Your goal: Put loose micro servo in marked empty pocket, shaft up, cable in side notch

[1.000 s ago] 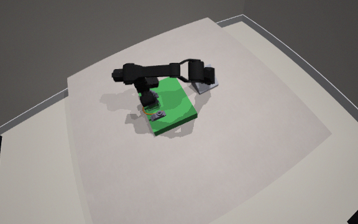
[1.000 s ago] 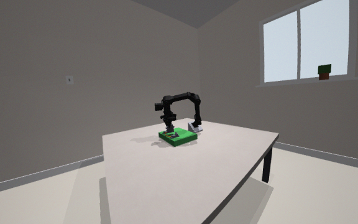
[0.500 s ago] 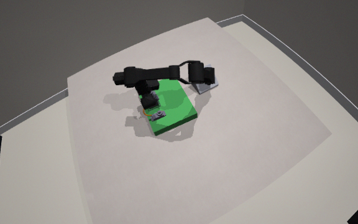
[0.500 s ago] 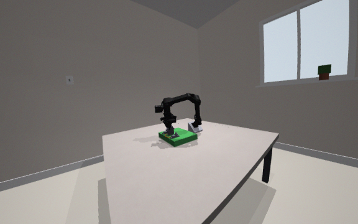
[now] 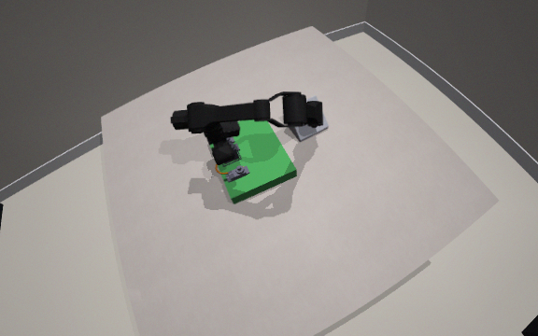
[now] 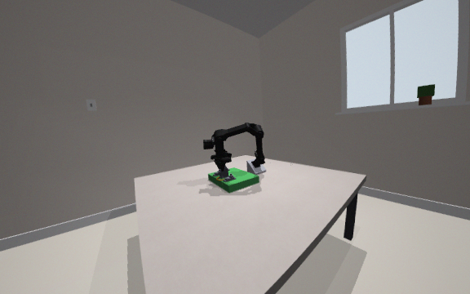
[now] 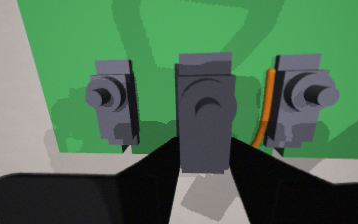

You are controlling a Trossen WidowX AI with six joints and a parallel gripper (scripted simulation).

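Right now my gripper tip is 120 mm past the green deck, 10 mm to the right of it and 70 mm above it.
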